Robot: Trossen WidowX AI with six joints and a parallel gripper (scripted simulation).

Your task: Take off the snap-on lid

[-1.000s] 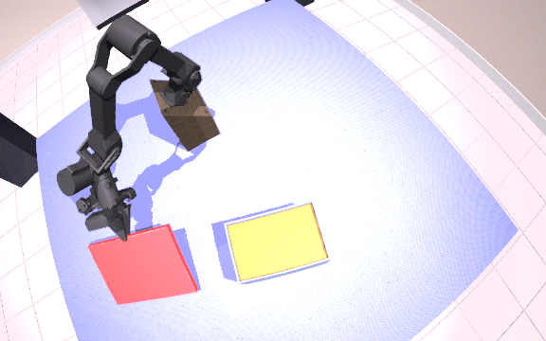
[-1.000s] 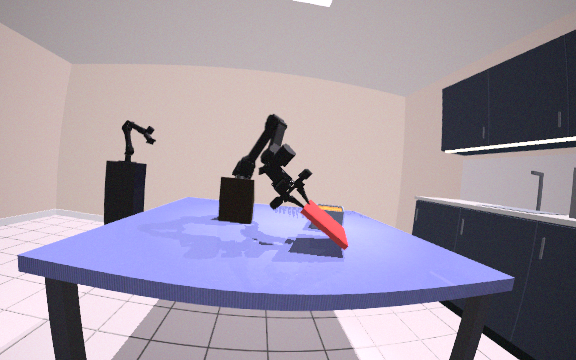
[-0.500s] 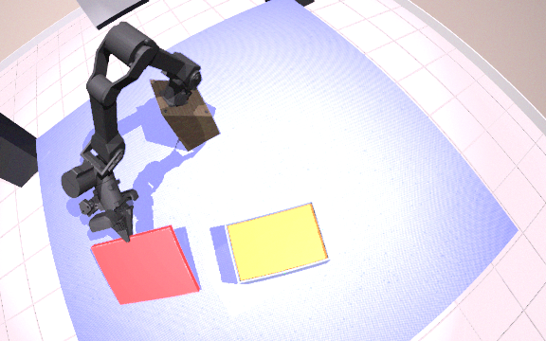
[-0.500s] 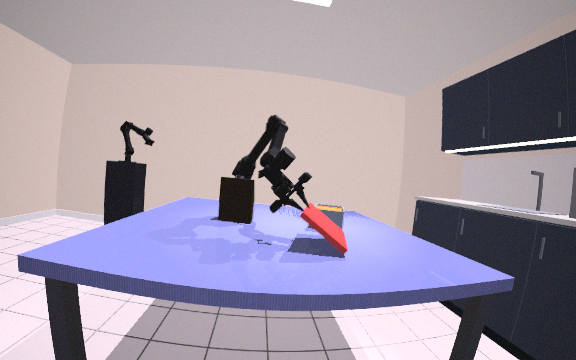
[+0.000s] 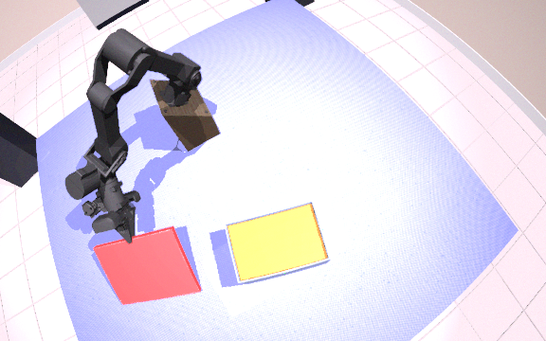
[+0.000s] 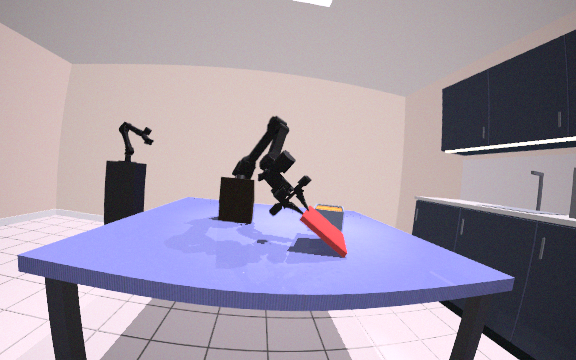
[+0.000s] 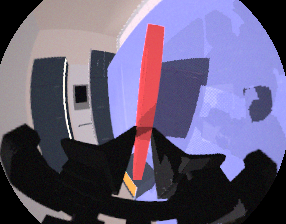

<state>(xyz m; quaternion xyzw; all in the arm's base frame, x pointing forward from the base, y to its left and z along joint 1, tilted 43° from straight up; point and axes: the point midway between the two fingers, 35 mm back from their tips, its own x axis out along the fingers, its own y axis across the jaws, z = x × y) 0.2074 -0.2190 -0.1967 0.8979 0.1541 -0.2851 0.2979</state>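
My gripper tip is now 6 cm short of the red lid, 3 cm to the left of it and 4 cm above it. Round my gripper tip: storage box 22 cm ahead, 28 cm to the left, 6 cm below.
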